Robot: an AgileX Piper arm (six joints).
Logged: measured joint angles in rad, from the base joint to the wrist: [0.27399 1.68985 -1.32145 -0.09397 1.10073 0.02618]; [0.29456 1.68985 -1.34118 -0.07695 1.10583 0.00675]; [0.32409 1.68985 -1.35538 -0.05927 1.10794 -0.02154]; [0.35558 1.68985 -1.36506 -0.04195 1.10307 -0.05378]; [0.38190 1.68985 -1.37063 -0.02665 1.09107 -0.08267]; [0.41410 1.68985 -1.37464 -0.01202 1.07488 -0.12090]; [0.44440 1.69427 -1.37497 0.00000 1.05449 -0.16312]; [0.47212 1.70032 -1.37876 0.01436 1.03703 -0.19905]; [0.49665 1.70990 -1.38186 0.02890 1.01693 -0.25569]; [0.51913 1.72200 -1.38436 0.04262 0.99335 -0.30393]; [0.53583 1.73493 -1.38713 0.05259 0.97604 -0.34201]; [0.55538 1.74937 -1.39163 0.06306 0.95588 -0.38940]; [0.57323 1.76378 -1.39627 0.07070 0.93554 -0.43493]
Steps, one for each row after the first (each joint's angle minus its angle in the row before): [0.02057 0.00000 -0.01973 0.01702 0.00510 -0.01943]; [0.02953 0.00000 -0.01420 0.01768 0.00211 -0.02829]; [0.03149 0.00000 -0.00968 0.01732 -0.00487 -0.03224]; [0.02632 0.00000 -0.00557 0.01530 -0.01200 -0.02889]; [0.03220 0.00000 -0.00401 0.01463 -0.01619 -0.03823]; [0.03030 0.00442 -0.00033 0.01202 -0.02039 -0.04222]; [0.02772 0.00605 -0.00379 0.01436 -0.01746 -0.03593]; [0.02453 0.00958 -0.00310 0.01454 -0.02010 -0.05664]; [0.02248 0.01210 -0.00250 0.01372 -0.02358 -0.04824]; [0.01670 0.01293 -0.00277 0.00997 -0.01731 -0.03808]; [0.01955 0.01444 -0.00450 0.01047 -0.02016 -0.04739]; [0.01785 0.01441 -0.00464 0.00764 -0.02034 -0.04553]
